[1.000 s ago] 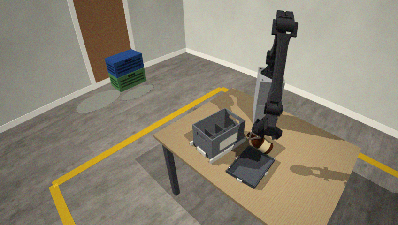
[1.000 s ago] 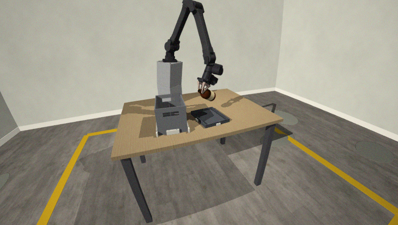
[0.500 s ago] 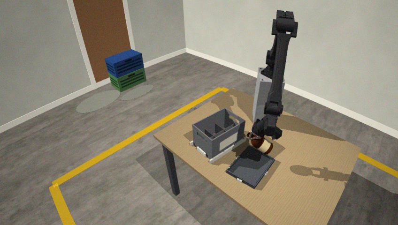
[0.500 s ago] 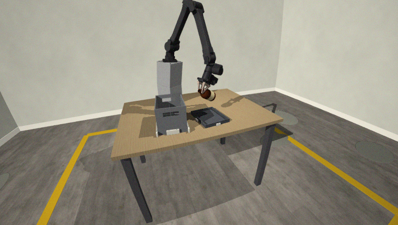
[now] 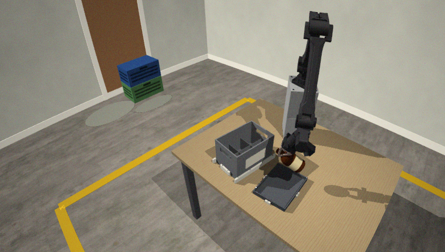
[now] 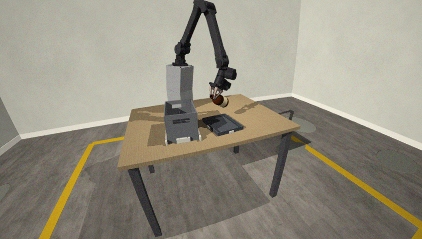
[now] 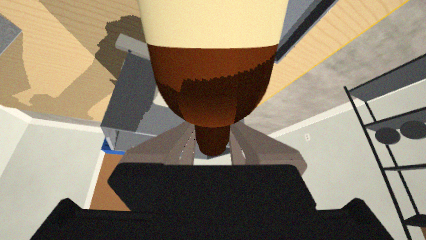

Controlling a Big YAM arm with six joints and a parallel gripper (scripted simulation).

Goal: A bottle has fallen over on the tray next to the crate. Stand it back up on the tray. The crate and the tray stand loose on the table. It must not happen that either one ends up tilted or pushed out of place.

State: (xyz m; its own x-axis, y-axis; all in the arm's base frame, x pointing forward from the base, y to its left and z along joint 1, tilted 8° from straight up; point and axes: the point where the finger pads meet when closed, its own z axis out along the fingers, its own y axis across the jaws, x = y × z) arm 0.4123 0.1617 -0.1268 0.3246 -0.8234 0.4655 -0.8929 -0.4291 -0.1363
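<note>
The brown bottle is 2 cm behind my hand, 4 cm to the left of it and 2 cm below it. Also, from my hand: dark tray: 2 cm ahead, 5 cm to the left, 19 cm below; grey crate: 1 cm ahead, 23 cm to the right, 12 cm below.
</note>
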